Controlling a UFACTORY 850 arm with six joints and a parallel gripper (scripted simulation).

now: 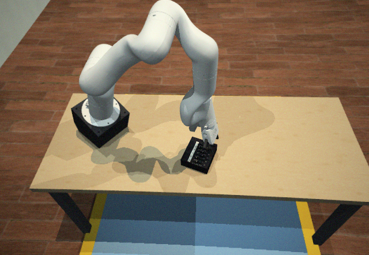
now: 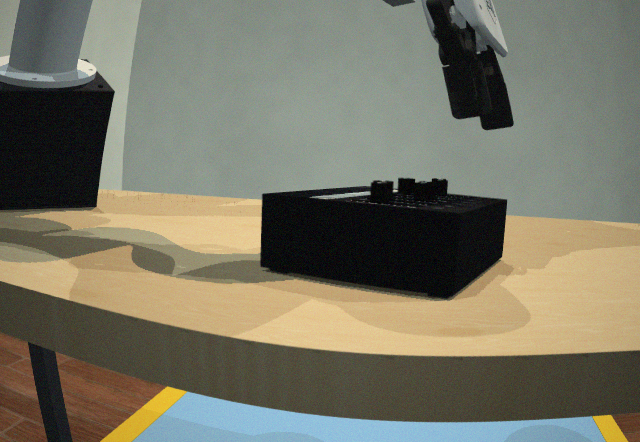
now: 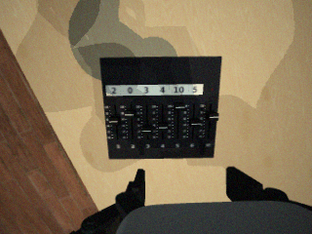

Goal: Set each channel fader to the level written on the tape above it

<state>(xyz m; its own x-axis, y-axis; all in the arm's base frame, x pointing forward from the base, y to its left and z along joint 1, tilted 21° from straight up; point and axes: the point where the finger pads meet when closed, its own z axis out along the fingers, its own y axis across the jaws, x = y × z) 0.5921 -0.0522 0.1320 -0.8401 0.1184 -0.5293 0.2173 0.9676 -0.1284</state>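
My hand is 4 cm past the master fader, 6 cm to the right of it and 6 cm above it.
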